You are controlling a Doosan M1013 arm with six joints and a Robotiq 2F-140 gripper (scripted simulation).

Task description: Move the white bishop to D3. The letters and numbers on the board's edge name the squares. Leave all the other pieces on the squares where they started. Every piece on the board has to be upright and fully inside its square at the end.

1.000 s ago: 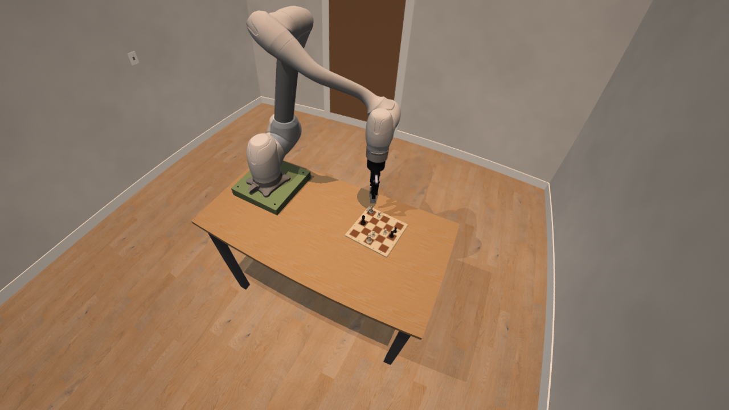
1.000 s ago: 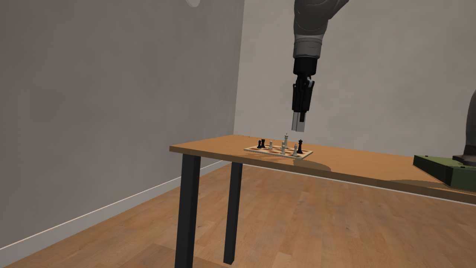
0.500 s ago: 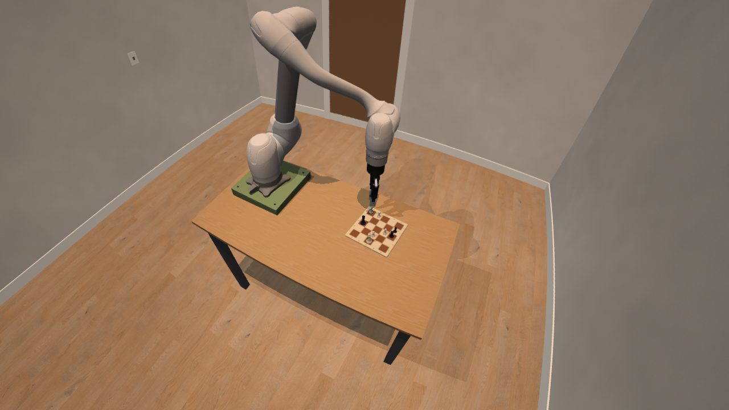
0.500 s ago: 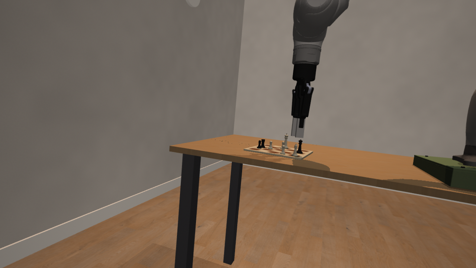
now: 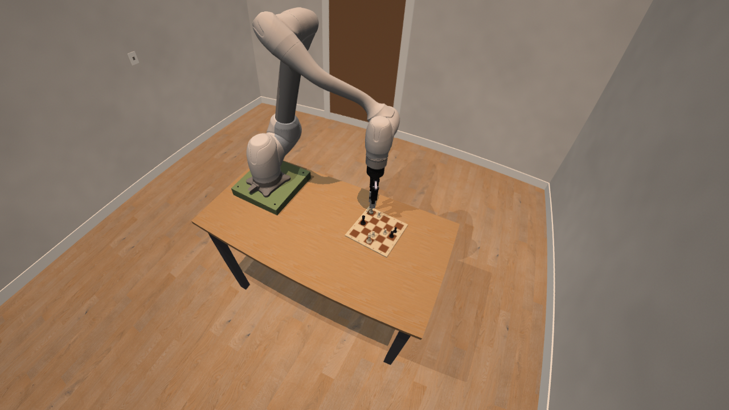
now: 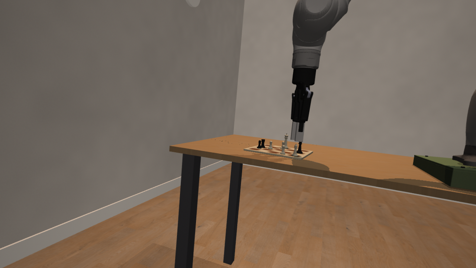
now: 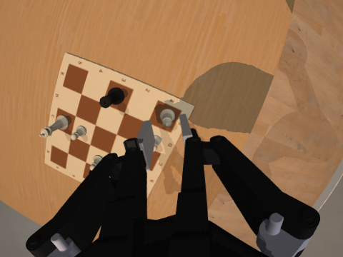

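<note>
Right now the black piece is 80 mm to the right of my hand, 60 mm below it and 10 mm ahead of it. From my hand the other things lie so: chessboard 90 mm below, 90 mm ahead, 70 mm to the right; then tall white piece 150 mm to the right, 90 mm ahead, 60 mm below.
</note>
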